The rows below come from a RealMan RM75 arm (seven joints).
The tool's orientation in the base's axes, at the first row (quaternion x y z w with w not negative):
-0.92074, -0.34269, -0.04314, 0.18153
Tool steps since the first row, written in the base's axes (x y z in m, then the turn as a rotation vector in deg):
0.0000, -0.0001, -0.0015, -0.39, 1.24, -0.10
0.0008, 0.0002, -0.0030, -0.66, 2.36, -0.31
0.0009, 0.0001, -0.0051, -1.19, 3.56, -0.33
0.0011, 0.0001, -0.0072, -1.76, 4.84, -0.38
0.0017, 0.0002, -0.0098, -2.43, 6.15, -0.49
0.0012, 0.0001, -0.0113, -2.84, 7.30, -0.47
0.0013, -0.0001, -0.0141, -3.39, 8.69, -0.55
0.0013, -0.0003, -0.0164, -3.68, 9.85, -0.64
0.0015, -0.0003, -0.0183, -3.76, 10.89, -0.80
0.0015, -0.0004, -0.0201, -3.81, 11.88, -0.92
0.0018, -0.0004, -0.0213, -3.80, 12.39, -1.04
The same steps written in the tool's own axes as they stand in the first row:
-0.0004, 0.0005, 0.0014, 0.45, -1.09, 0.56
0.0001, 0.0013, 0.0028, 0.89, -1.98, 1.18
-0.0003, 0.0021, 0.0047, 1.22, -3.16, 1.66
-0.0006, 0.0028, 0.0067, 1.56, -4.41, 2.19
-0.0006, 0.0039, 0.0091, 1.83, -5.72, 2.80
-0.0013, 0.0041, 0.0105, 2.23, -6.80, 3.22
-0.0019, 0.0052, 0.0130, 2.65, -8.10, 3.83
-0.0025, 0.0060, 0.0151, 3.13, -9.07, 4.34
-0.0028, 0.0068, 0.0168, 3.68, -9.80, 4.88
-0.0032, 0.0074, 0.0185, 4.22, -10.49, 5.35
-0.0032, 0.0079, 0.0196, 4.52, -10.80, 5.65

